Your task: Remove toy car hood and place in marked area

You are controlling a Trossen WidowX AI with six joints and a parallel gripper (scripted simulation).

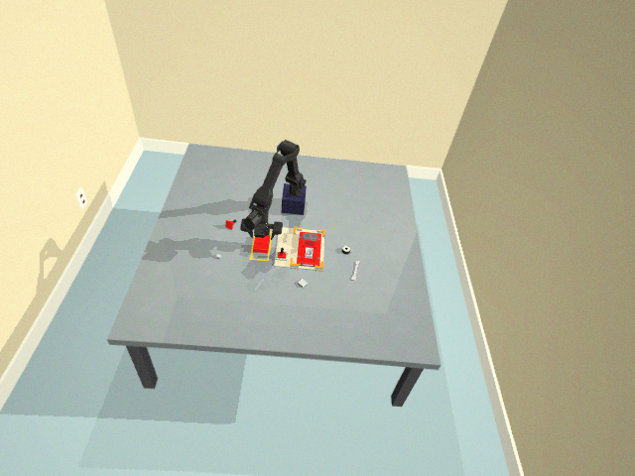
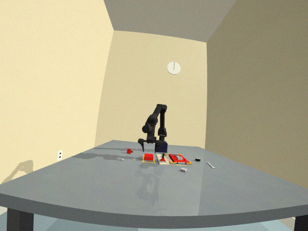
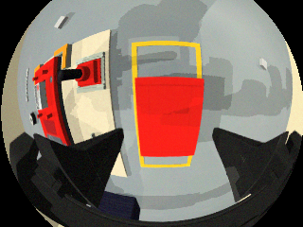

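The red hood is 30 mm below my gripper tip. Round my gripper tip: cream plate (200 mm to the left, 30 mm below, 30 mm behind); white wrench (460 mm to the left, 40 mm below, 20 mm ahead); black wheel (400 mm to the left, 90 mm behind, 40 mm below).
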